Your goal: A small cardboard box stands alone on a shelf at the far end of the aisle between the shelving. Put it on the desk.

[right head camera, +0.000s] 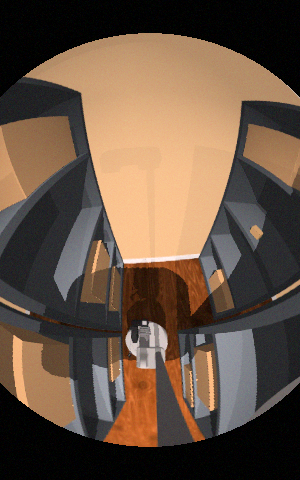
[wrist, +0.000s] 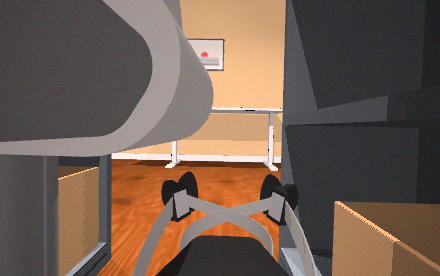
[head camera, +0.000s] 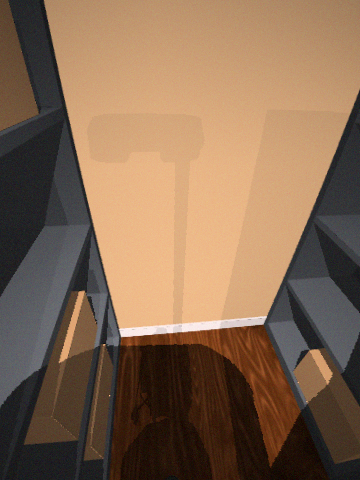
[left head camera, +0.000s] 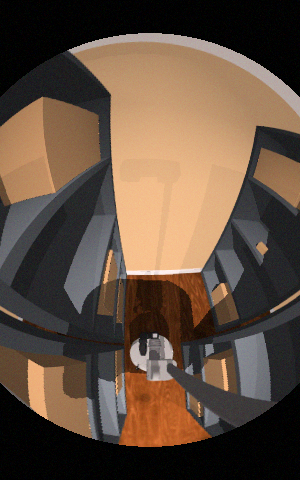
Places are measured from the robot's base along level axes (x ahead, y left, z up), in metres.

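Pixels of known places: gripper, fingertip midpoint: (right head camera: 134,357) (wrist: 229,188) (left head camera: 142,370).
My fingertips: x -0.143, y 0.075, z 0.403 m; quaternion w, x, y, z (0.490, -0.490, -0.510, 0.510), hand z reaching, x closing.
Note:
For each thing: its top centre in the pictures, then the offset to it from my fingertips. "spot": a spot on its surface instead.
- small cardboard box at its top centre: (right head camera: 257,229) (left head camera: 263,245) dx +0.758, dy -0.903, dz +0.610 m
- Tall dark shelving at a spot on its surface: (head camera: 70,175) spot: dx +1.098, dy +0.300, dz +0.785 m
The small cardboard box (left head camera: 262,248) (right head camera: 256,232) stands alone on a middle shelf of the right-hand shelving, near the far end of the aisle. My gripper (wrist: 229,188) is open, with its two dark fingertips apart and nothing between them. It points back along the aisle, away from the end wall. The desk (wrist: 271,135) shows in the wrist view, beyond the mouth of the aisle and against a wall. Part of it is hidden by my own arm and by the shelving. The small box does not show in the wrist view.
Tall dark shelving (head camera: 70,175) (left head camera: 112,192) with larger cardboard boxes (head camera: 60,390) (left head camera: 70,145) lines the left side. More boxes (head camera: 330,400) (right head camera: 221,292) stand low on the right-hand shelving. The plain end wall (head camera: 200,200) closes the aisle. My round base (left head camera: 137,356) (right head camera: 131,345) stands on the narrow wooden floor between the shelves.

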